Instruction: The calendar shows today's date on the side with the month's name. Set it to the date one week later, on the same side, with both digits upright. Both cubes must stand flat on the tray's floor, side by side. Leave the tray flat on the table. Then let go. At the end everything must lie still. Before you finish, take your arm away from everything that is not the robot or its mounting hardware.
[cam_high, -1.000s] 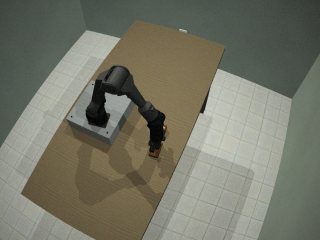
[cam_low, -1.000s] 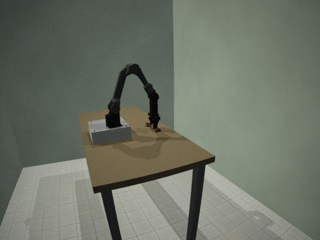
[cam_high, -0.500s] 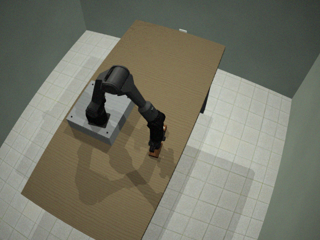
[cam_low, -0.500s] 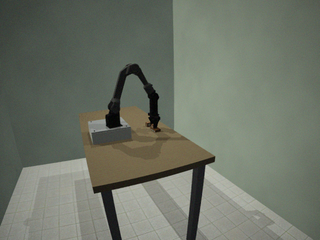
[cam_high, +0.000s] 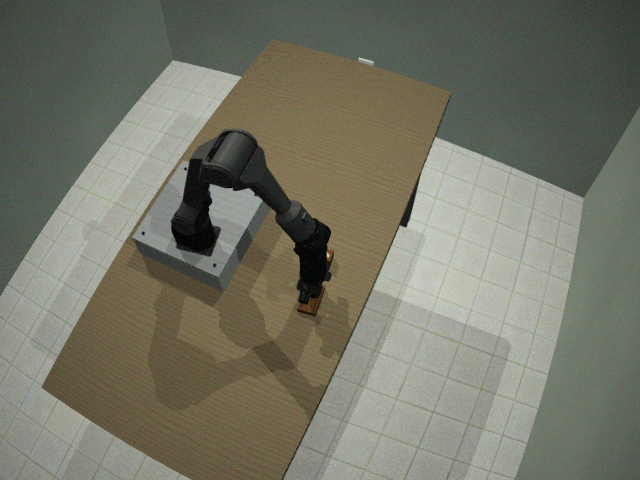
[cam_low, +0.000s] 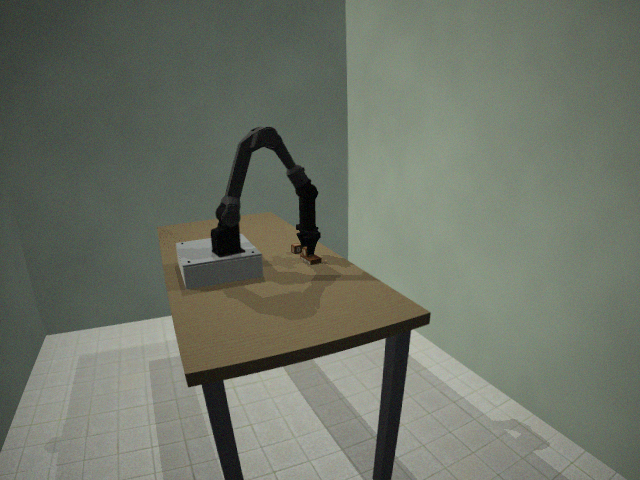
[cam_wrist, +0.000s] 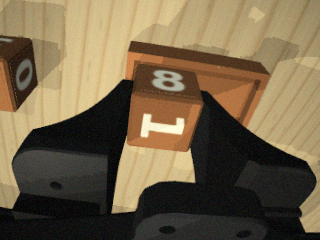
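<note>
Now: hand 2 cm to the left of the brown tray and 2 cm above it. From my hand the other things lie so: cube 1 cm ahead, 9 cm to the left, 1 cm below.
</note>
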